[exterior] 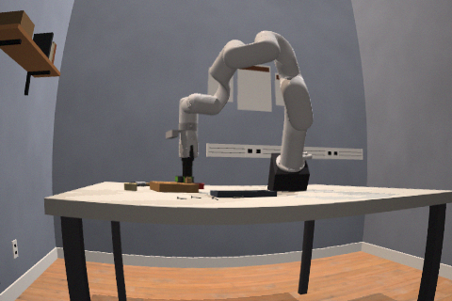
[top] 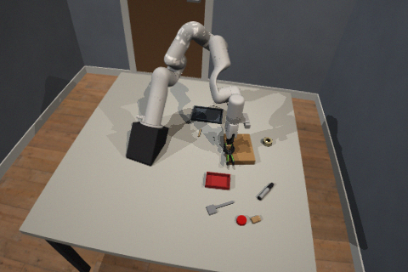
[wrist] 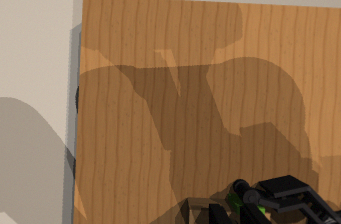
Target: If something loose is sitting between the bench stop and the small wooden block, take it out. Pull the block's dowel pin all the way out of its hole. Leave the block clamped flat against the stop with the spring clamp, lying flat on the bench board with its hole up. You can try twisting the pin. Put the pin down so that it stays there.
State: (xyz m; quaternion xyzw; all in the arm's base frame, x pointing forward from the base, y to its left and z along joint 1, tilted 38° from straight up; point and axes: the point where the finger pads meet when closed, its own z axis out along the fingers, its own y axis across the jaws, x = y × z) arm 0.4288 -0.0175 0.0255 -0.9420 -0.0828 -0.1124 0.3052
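Now: hand 20 mm above the dowel pin. Also, from my hand: red tray: 230 mm to the right, 70 mm below, 40 mm behind; small wooden block: 40 mm below; loose dowel: 180 mm behind, 100 mm to the left, 70 mm below.
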